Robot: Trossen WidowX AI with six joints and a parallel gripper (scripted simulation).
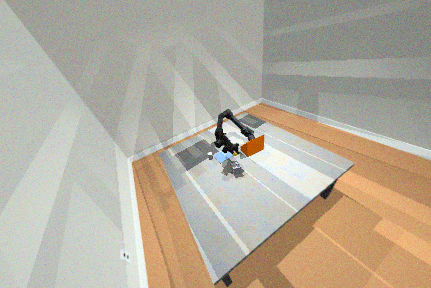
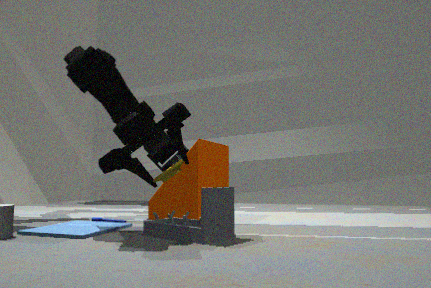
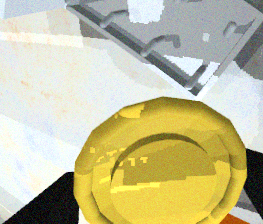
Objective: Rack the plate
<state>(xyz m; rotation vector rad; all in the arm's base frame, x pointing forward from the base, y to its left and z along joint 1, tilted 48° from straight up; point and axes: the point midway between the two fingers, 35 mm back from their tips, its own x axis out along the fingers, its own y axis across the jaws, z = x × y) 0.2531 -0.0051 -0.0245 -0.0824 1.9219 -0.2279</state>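
Right now the dish rack is 60 mm ahead of my gripper tip, 50 mm to the left of it and 80 mm below it. Also, from my gripper tip: blue mat (40 mm ahead, 160 mm to the right, 100 mm below); then yellow plate (10 mm above).
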